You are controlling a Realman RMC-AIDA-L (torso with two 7-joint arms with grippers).
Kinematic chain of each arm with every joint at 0, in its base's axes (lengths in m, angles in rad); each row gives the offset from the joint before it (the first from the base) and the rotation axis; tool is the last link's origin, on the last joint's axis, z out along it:
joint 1: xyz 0 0 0.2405 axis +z
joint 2: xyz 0 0 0 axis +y
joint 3: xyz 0 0 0.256 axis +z
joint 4: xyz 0 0 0 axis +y
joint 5: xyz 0 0 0.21 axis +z
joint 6: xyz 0 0 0 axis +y
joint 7: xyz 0 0 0.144 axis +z
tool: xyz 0 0 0
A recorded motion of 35 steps. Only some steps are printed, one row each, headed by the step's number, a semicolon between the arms.
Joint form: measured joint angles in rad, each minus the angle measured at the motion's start. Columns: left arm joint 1, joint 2, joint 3, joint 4, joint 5, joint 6, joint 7; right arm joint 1, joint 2, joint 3, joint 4, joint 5, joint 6, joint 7.
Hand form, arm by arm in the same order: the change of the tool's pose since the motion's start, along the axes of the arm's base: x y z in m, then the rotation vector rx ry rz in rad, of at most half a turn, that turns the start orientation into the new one. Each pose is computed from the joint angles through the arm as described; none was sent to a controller.
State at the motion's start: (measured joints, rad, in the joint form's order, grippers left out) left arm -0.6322 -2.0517 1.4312 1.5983 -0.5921 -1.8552 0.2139; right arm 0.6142 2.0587 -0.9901 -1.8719 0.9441 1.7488 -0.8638
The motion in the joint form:
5: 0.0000 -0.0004 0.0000 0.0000 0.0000 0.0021 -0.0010; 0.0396 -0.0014 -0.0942 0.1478 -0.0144 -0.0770 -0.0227
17: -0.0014 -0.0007 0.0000 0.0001 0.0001 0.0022 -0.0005; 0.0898 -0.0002 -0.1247 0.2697 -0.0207 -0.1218 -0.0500
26: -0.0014 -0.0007 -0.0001 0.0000 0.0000 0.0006 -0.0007; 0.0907 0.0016 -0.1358 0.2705 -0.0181 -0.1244 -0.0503
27: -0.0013 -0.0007 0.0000 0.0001 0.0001 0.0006 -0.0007; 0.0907 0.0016 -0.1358 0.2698 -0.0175 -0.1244 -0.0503
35: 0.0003 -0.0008 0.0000 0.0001 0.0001 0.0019 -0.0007; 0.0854 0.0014 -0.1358 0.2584 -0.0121 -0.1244 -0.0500
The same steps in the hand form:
5: 0.0002 0.0002 -0.0002 0.0018 -0.0014 -0.0001; -0.0023 0.0176 -0.0308 -0.0832 -0.0098 -0.0037
17: 0.0007 0.0004 -0.0002 0.0016 -0.0015 -0.0021; -0.0047 0.0315 -0.0500 -0.1351 -0.0100 -0.0068
26: 0.0006 0.0002 -0.0002 0.0004 -0.0010 -0.0010; -0.0064 0.0306 -0.0528 -0.1430 -0.0124 0.0002
27: 0.0006 0.0002 -0.0002 0.0005 -0.0008 -0.0010; -0.0066 0.0305 -0.0527 -0.1428 -0.0120 0.0010
35: 0.0002 0.0001 -0.0003 0.0014 -0.0015 -0.0001; -0.0073 0.0292 -0.0513 -0.1383 -0.0087 0.0068

